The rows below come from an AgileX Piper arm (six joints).
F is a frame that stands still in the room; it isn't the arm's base.
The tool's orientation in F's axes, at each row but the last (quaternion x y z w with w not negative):
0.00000, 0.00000, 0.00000, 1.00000
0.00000, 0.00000, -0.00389, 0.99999
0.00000, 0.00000, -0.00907, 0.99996
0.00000, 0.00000, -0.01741, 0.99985
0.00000, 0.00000, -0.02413, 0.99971
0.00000, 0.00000, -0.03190, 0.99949
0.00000, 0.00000, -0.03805, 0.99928
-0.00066, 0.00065, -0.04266, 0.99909
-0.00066, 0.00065, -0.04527, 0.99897
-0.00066, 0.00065, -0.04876, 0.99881
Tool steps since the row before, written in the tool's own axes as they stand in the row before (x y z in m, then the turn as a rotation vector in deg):
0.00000, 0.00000, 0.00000, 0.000, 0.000, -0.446
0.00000, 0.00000, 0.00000, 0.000, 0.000, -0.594
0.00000, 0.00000, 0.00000, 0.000, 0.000, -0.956
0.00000, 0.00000, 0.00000, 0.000, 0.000, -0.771
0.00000, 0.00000, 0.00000, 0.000, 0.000, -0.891
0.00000, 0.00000, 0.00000, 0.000, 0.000, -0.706
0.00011, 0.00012, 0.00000, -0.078, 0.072, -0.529
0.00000, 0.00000, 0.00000, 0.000, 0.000, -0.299
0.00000, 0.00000, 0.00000, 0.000, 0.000, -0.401
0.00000, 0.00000, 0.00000, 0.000, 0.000, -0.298
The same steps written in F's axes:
0.00000, 0.00000, 0.00000, 0.000, 0.000, -0.446
0.00000, 0.00000, 0.00000, 0.000, 0.000, -0.594
0.00000, 0.00000, 0.00000, 0.000, 0.000, -0.956
0.00000, 0.00000, 0.00000, 0.000, 0.000, -0.771
0.00000, 0.00000, 0.00000, 0.000, 0.000, -0.891
0.00000, 0.00000, 0.00000, 0.000, 0.000, -0.706
0.00012, 0.00011, 0.00000, -0.072, 0.078, -0.529
0.00000, 0.00000, 0.00000, 0.000, 0.000, -0.299
0.00000, 0.00000, 0.00000, -0.001, -0.001, -0.401
0.00000, 0.00000, 0.00000, 0.000, 0.000, -0.298

